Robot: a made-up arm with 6 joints. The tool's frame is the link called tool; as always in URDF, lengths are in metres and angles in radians. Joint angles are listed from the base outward. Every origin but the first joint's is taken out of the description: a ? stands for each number. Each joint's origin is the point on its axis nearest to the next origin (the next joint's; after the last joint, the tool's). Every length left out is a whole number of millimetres.
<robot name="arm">
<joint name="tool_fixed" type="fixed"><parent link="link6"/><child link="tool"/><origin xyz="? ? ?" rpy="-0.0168 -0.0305 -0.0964"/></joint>
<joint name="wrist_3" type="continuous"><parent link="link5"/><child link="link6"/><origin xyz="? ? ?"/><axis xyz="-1 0 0"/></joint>
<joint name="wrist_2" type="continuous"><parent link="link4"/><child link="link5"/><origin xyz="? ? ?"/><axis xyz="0 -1 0"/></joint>
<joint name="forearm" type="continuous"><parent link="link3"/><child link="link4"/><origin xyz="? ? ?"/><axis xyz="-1 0 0"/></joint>
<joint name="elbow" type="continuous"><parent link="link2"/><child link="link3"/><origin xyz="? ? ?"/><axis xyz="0 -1 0"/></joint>
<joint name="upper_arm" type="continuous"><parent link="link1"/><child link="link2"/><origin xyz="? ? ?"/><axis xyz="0 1 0"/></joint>
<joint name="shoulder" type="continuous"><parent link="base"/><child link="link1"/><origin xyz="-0.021 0.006 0.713"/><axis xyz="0 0 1"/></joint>
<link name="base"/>
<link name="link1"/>
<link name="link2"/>
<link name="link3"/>
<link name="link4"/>
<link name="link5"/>
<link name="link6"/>
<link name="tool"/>
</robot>
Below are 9 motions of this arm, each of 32 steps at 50 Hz.
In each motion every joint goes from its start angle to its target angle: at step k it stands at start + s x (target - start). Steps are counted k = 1, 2, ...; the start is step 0. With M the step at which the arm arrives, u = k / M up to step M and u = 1 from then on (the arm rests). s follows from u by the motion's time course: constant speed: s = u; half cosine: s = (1 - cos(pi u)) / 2; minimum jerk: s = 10 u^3 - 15 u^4 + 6 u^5.
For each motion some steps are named. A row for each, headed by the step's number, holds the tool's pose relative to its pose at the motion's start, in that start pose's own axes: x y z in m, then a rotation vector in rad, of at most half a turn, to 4 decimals.
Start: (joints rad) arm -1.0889 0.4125 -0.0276 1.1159 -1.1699 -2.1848
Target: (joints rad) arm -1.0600 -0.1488 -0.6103 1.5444 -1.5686 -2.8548
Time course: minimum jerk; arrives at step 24
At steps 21, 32:
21: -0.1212 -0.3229 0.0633 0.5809 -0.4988 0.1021
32: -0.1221 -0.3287 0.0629 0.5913 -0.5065 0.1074

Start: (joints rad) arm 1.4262 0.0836 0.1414 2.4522 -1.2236 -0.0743
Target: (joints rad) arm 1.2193 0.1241 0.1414 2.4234 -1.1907 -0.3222
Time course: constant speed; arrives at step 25
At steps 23, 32:
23: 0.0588 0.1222 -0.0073 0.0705 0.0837 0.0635
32: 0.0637 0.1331 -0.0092 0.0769 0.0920 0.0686

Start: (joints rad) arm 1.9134 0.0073 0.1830 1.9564 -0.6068 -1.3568
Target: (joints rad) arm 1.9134 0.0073 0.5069 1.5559 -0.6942 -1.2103
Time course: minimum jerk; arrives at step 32
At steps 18, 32:
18: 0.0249 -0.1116 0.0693 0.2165 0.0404 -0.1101
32: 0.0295 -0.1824 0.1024 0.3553 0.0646 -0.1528

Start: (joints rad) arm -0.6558 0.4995 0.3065 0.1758 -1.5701 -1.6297
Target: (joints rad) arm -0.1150 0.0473 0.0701 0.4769 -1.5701 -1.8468
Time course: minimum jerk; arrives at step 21
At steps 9, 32:
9: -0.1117 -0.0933 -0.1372 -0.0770 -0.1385 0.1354
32: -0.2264 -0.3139 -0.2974 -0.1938 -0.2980 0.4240

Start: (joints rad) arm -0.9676 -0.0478 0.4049 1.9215 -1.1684 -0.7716
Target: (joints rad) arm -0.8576 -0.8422 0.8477 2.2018 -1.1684 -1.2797
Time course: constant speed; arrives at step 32
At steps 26, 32:
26: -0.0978 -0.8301 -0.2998 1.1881 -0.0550 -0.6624
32: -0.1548 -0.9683 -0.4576 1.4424 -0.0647 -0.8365

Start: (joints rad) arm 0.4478 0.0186 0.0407 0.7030 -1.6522 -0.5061
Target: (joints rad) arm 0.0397 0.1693 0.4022 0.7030 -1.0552 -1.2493
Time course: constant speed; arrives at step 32
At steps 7, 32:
7: 0.0241 -0.0430 0.0224 0.2696 -0.0668 0.0486
32: 0.1153 -0.2185 0.0742 1.1983 -0.3353 0.2496

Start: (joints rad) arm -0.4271 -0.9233 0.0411 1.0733 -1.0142 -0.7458
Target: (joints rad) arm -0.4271 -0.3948 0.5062 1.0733 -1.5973 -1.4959
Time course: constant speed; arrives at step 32
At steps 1, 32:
1: 0.0050 0.0076 0.0051 0.0201 0.0168 -0.0128
32: 0.1834 0.2850 0.0968 0.6236 0.3585 -0.5698

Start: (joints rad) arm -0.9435 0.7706 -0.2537 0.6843 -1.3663 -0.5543
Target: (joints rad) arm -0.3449 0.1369 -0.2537 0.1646 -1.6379 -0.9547
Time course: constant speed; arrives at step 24
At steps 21, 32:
21: -0.3407 -0.0021 -0.3698 0.2771 -0.2352 0.3302
32: -0.3602 -0.0024 -0.4291 0.2718 -0.2548 0.3923

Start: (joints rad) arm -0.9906 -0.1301 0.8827 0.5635 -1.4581 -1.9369
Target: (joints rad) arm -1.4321 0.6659 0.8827 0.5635 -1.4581 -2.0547
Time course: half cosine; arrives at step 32
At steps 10, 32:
10: 0.1687 0.0290 -0.0765 -0.0180 -0.1343 -0.1429
32: 0.8414 -0.1044 -0.0324 0.0112 -0.5679 -0.6906

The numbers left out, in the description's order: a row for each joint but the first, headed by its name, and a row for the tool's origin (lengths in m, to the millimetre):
tool: 0.000 -0.016 -0.022
wrist_3: 0.025 0.000 -0.015
wrist_2: 0.000 -0.185 0.010
forearm: 0.593 0.000 -0.026
elbow: -0.020 0.000 0.655
upper_arm: 0.020 -0.077 0.000

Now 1 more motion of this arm.
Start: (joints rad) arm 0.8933 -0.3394 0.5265 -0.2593 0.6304 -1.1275
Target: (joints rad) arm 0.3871 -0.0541 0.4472 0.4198 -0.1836 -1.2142
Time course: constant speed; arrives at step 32
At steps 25, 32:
25: -0.0197 -0.1082 0.1454 -0.8553 0.2418 -0.7984
32: -0.0306 -0.1233 0.1995 -1.0806 0.2103 -1.0626

